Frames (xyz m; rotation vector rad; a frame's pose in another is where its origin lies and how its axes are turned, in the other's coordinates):
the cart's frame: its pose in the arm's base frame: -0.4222 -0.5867 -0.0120 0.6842 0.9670 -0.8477
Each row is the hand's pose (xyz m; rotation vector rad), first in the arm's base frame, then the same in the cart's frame.
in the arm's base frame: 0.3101 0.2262 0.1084 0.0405 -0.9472 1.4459
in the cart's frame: -0.1274 1.0507 -0.3022 -0.9366 -1.1871 2.6175
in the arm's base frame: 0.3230 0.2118 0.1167 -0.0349 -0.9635 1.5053
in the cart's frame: -0.1265 1.0555 -0.2817 -1.0359 -1.2109 2.6542
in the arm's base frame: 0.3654 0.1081 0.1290 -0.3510 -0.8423 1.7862
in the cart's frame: -0.0932 1.0410 -0.1750 1.4044 0.9632 -2.4179
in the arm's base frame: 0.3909 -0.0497 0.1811 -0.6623 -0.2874 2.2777
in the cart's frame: -0.0847 0.9896 -0.0152 1.8335 0.1914 -2.0274
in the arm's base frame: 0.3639 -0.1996 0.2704 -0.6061 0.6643 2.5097
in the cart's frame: -0.1283 0.9021 0.1318 2.1274 -0.8002 -1.7348
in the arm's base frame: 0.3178 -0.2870 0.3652 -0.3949 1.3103 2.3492
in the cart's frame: -0.2017 0.8304 0.2225 2.2754 -1.4641 -1.5693
